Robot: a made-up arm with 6 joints.
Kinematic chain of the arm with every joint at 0, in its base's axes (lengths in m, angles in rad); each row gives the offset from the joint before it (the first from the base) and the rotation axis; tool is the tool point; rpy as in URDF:
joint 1: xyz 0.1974 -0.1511 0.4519 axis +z
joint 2: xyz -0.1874 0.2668 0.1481 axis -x
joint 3: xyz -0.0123 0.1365 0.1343 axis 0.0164 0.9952 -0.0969
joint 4: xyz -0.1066 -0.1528 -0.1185 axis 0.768 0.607 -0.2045
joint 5: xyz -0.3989 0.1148 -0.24 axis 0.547 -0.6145 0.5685
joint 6: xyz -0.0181 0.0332 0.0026 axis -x
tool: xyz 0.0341 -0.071 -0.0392 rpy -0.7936 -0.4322 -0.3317
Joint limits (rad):
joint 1: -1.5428..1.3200
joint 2: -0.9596..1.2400
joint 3: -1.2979..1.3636
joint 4: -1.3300..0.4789
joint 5: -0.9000..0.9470
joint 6: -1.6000..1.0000
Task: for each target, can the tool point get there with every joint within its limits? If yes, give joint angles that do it. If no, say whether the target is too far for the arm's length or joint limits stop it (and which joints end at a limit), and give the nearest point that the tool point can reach.
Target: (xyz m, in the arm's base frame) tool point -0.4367 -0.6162 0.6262
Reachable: yes | joints 0.6843 1.0369 0.5378 -0.7055 -0.2859 -0.7943
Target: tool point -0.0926 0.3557 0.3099
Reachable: yes | joints -1.0734 0.2523 0.2404 -0.9114 0.3375 -0.7688
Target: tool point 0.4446 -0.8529 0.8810
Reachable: no: joint limits stop it (at a limit: joint 1, joint 2, joint 5) | nearest point 0.2577 -0.6931 0.7850 | short by 0.264 m
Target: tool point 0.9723 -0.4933 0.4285
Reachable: no: joint limits stop it (at a limit: joint 1, joint 2, joint 3, joint 6) | nearest point 0.8319 -0.3353 0.3926 | short by 0.214 m
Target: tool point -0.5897 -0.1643 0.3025
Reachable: yes | joints 0.4511 0.0718 0.1092 -0.1358 0.0058 -0.9845
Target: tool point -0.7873 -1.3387 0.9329
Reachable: no: too far | nearest point -0.5449 -0.8749 0.8314 | short by 0.533 m
